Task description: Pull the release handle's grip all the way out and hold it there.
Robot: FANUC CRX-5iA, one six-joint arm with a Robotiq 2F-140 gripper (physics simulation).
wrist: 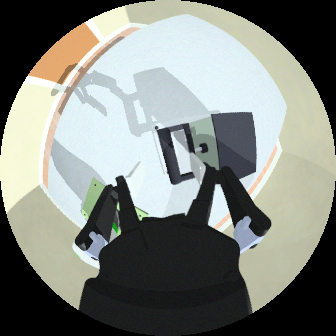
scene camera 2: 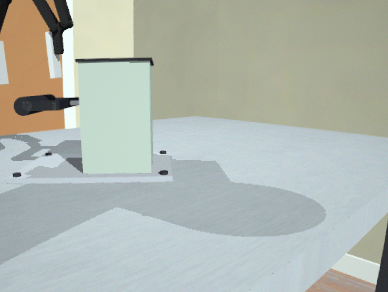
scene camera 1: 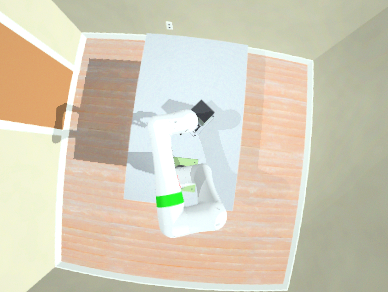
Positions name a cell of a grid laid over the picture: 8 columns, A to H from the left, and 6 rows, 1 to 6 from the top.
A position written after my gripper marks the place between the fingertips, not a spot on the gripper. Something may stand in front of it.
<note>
I see my gripper (wrist: D3) and a light base plate (wrist: E3).
</note>
